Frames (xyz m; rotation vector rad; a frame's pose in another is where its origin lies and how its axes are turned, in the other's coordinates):
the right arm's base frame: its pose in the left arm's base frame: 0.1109 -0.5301 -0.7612 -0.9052 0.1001 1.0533
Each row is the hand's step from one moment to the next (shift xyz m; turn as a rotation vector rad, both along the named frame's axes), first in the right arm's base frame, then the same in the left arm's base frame.
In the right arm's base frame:
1: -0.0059 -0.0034 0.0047 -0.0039 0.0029 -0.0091
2: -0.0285 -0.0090 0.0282 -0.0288 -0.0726 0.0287
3: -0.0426 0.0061 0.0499 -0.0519 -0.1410 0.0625
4: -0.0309 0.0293 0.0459 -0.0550 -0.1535 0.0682
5: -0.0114 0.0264 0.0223 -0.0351 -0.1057 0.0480
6: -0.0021 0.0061 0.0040 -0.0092 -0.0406 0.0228
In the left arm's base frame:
1: -0.0020 -0.0016 0.0079 -0.0013 -0.0085 -0.0058
2: -0.0173 -0.0025 0.0372 0.0321 -0.0139 0.0755
3: -0.0438 0.0052 0.0490 0.0623 -0.0195 0.1491
4: -0.0545 0.0149 0.0270 0.0685 -0.0200 0.1617
5: -0.0341 0.0120 0.0042 0.0483 -0.0111 0.1107
6: -0.0072 0.0024 0.0000 0.0193 0.0017 0.0433

